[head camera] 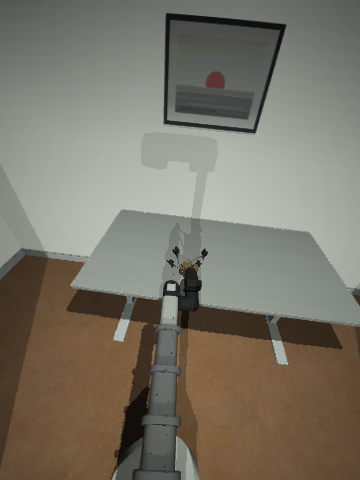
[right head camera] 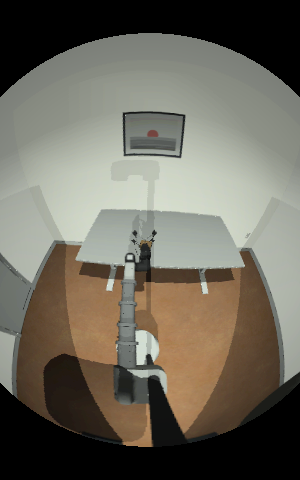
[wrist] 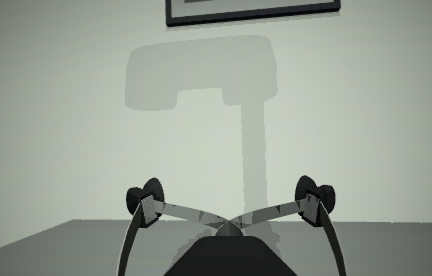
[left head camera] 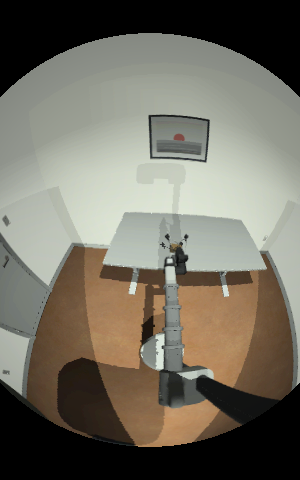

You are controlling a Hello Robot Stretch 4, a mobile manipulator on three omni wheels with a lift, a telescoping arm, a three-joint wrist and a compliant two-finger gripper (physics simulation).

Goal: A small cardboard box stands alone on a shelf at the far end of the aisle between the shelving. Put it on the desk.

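Where they show: gripper, fingertip midpoint: (head camera: 190,248) (right head camera: 144,230) (wrist: 228,192) (left head camera: 176,233); robot's base, link origin: (right head camera: 138,347) (left head camera: 161,350).
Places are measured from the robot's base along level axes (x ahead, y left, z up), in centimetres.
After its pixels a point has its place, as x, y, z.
Note:
The small cardboard box (head camera: 188,265) @[82.3, -8.6, 74.3] (left head camera: 174,246) @[81.1, -8.1, 74.2] (right head camera: 145,242) @[81.6, -9.3, 74.2] rests on the grey desk (head camera: 265,265) @[91.5, -57.2, 69.3] (left head camera: 220,242) @[90.1, -55.9, 69.2] (right head camera: 200,240) @[88.1, -61.6, 69.2] (wrist: 40,250) @[115.6, 35.9, 69.2], near its front middle. It is partly hidden by the wrist and fingers, and it does not show in the wrist view. My gripper (head camera: 190,252) @[82.6, -8.2, 86.7] (left head camera: 177,237) @[82.6, -8.2, 86.7] (right head camera: 144,233) @[82.6, -8.2, 86.7] (wrist: 228,192) @[82.6, -8.2, 86.7] is open, with its fingertips wide apart and nothing between them. It hangs over the desk, above the box.
A framed picture (head camera: 215,75) @[138.6, -14.4, 157.1] (left head camera: 179,137) @[138.5, -15.6, 154.5] (right head camera: 153,134) @[138.5, -16.0, 153.8] hangs on the wall behind the desk. The desk stands near that wall on light legs. A grey door (left head camera: 17,285) @[29.5, 168.6, 56.8] is at the far left. My telescoping arm (head camera: 164,390) @[21.4, -0.3, 95.7] reaches over brown floor to the desk.

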